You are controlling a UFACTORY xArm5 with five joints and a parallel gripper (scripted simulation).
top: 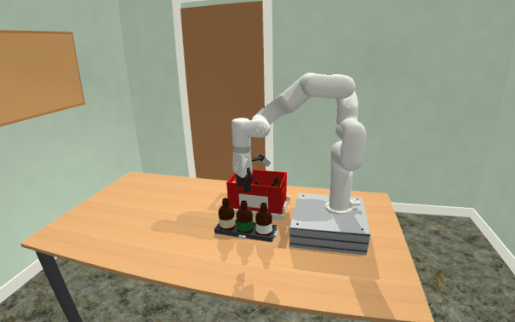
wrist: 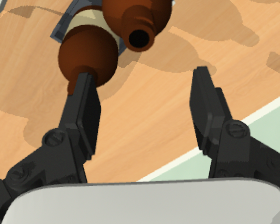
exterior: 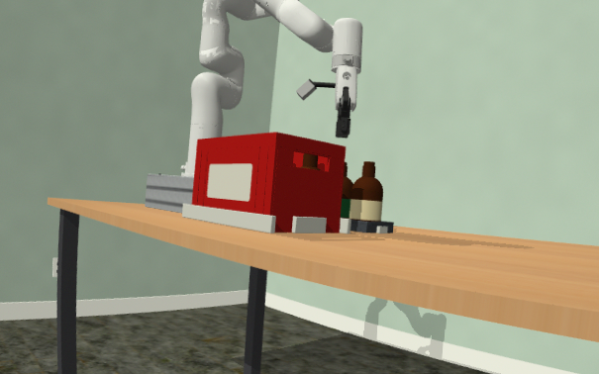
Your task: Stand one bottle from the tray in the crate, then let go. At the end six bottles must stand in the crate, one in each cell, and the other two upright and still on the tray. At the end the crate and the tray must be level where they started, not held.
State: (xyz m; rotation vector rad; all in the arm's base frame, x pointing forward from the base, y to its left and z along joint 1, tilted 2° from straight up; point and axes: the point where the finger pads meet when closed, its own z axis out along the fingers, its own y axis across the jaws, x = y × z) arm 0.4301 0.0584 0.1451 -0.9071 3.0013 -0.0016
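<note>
Right now the dark tray is 23 cm below my hand. Also, from my hand: red crate 4 cm behind, 23 cm to the right, 16 cm below.
</note>
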